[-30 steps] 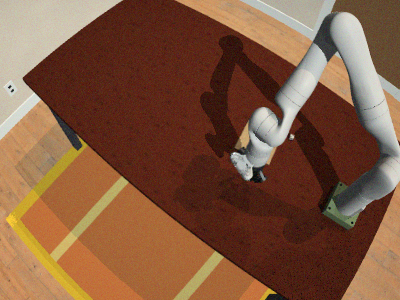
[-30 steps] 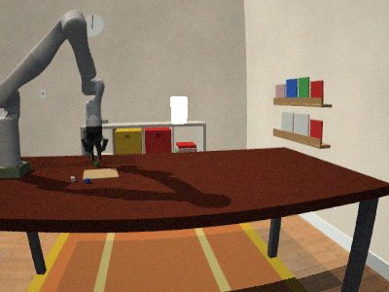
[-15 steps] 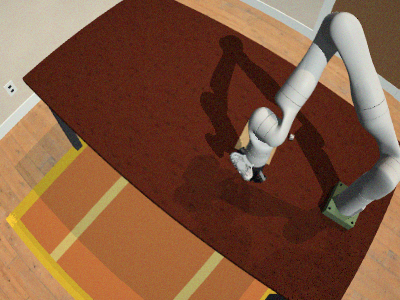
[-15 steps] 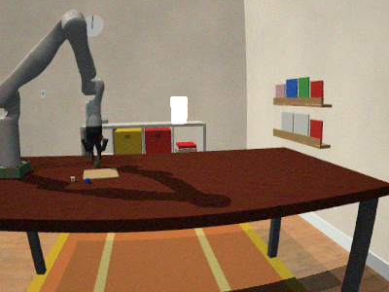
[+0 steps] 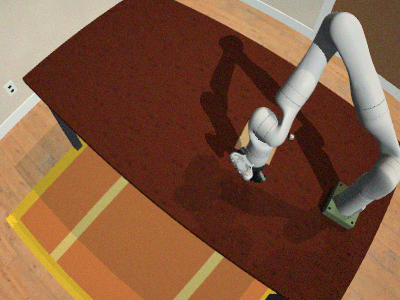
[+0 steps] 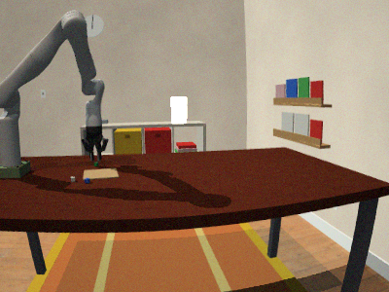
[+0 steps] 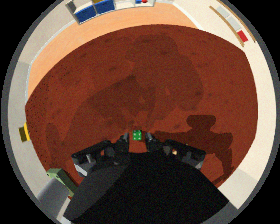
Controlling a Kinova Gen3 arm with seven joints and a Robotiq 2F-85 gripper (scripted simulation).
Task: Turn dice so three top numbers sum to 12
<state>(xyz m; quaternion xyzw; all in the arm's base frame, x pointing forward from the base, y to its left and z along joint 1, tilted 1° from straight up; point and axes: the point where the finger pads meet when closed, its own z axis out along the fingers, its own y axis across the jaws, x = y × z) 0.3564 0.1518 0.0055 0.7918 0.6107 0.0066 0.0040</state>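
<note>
The green die is 30 mm below my hand. From my hand the other things lie so: white die (240 mm to the right, 30 mm below, 30 mm behind); then tan mat (140 mm to the right, 50 mm ahead, 40 mm below); then blue die (260 mm to the right, 30 mm below, 30 mm ahead).
</note>
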